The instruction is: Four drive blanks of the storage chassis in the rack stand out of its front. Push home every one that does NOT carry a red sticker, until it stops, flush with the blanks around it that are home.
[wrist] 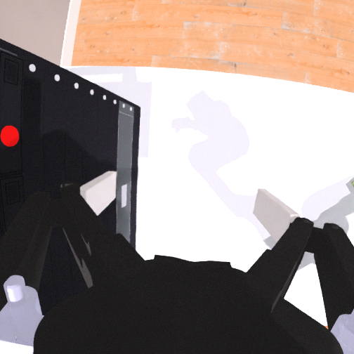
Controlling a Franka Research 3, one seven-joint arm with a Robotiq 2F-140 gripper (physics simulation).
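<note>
The black storage chassis (75, 125) fills the left side of the wrist view, with a row of white dots along its upper edge. A round red sticker (9, 135) shows on a dark blank at the far left edge. Narrow dark blanks stand side by side to its right, and I cannot tell which of them stand out. A grey strip (124, 155) with a small white label runs down the chassis's right end. My gripper (185, 192) is open and empty. Its left finger overlaps the chassis near the grey strip, its right finger is over the white surface. The lower chassis is hidden behind the gripper.
A white surface (172, 155) with arm-shaped shadows lies right of the chassis. Part of a green object (352, 183) shows at the right edge. Wooden flooring (210, 35) lies beyond the white surface, and a grey-brown area (30, 25) is at the top left.
</note>
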